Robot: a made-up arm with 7 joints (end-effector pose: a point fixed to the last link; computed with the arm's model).
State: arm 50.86 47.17 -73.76 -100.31 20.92 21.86 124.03
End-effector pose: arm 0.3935 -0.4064 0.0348 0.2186 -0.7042 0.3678 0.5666
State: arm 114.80 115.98 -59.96 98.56 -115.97 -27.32 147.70
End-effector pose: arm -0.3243 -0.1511 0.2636 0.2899 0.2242 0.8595 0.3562
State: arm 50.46 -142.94 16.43 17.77 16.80 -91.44 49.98
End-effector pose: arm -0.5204 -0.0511 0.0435 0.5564 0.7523 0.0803 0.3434
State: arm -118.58 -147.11 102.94 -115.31 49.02 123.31 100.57
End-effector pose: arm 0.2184 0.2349 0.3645 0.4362 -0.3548 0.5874 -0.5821
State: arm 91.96 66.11 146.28 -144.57 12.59 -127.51 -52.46
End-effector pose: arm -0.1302 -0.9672 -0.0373 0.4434 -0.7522 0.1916 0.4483
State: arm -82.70 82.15 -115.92 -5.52 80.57 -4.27 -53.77
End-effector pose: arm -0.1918 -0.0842 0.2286 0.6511 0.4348 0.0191 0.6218
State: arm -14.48 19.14 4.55 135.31 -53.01 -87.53 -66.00
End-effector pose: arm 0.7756 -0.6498 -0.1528 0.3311 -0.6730 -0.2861 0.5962
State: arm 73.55 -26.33 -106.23 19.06 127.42 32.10 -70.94
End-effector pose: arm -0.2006 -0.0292 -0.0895 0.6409 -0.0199 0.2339 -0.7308
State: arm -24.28 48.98 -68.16 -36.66 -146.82 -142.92 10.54
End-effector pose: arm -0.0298 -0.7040 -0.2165 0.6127 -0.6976 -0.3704 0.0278
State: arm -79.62 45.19 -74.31 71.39 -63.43 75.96 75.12
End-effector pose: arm 0.1104 0.1149 0.0940 0.4963 0.7974 -0.1957 0.2821
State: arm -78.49 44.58 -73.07 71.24 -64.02 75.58 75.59
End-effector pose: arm 0.1196 0.1169 0.0921 0.4984 0.7989 -0.1995 0.2711
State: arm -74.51 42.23 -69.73 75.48 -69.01 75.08 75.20
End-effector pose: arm 0.1244 0.1231 0.0790 0.5089 0.8169 -0.1832 0.2004
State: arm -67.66 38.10 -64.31 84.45 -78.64 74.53 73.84
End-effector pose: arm 0.1220 0.1401 0.0693 0.5075 0.8474 -0.1424 0.0638
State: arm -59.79 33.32 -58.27 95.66 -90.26 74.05 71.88
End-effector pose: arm 0.1257 0.1665 0.0863 0.4669 0.8740 -0.0918 -0.0986
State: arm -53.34 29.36 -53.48 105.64 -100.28 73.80 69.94
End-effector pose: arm 0.1480 0.1854 0.1223 0.3978 0.8868 -0.0554 -0.2287
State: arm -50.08 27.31 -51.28 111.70 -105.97 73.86 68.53
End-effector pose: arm 0.1684 0.1903 0.1514 0.3441 0.8908 -0.0388 -0.2942
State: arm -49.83 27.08 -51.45 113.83 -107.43 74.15 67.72
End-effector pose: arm 0.1691 0.1904 0.1664 0.3256 0.8938 -0.0321 -0.3066
